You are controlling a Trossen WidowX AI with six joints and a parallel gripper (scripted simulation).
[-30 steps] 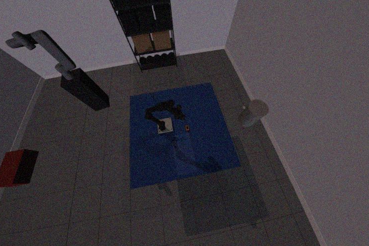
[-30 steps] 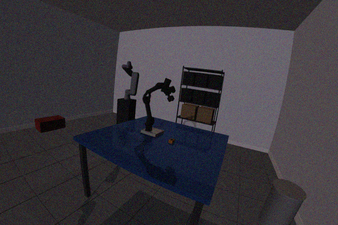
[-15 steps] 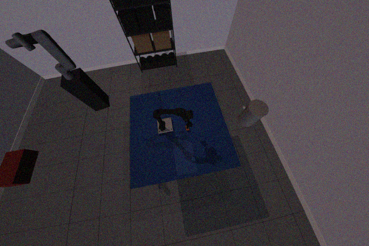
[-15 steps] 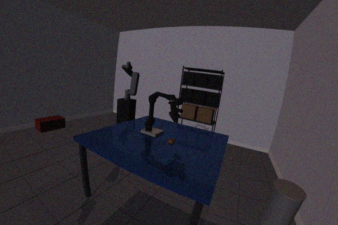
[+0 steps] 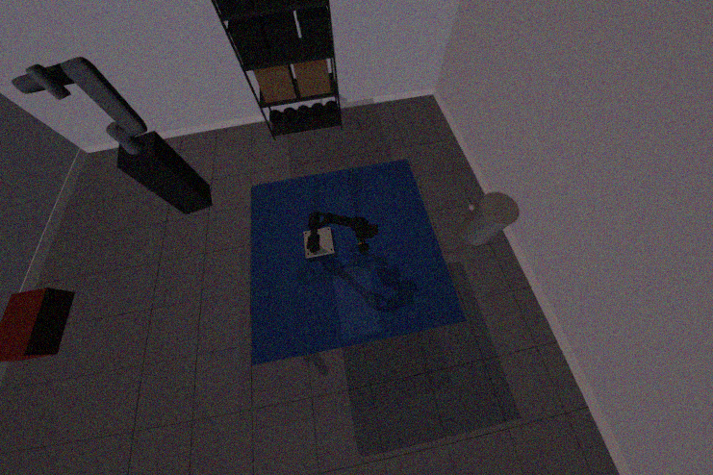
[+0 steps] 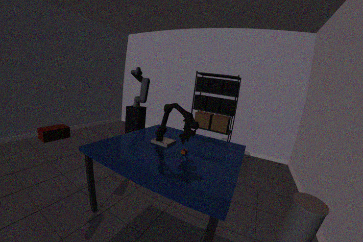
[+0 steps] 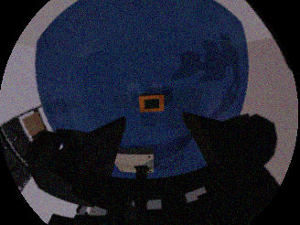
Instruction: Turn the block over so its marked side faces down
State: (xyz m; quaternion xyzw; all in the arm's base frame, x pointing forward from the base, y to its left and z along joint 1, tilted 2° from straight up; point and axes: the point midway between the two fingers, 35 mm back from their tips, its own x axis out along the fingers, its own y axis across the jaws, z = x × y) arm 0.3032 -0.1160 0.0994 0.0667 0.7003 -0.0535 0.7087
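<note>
The small orange block is 8 cm below my gripper tip.
</note>
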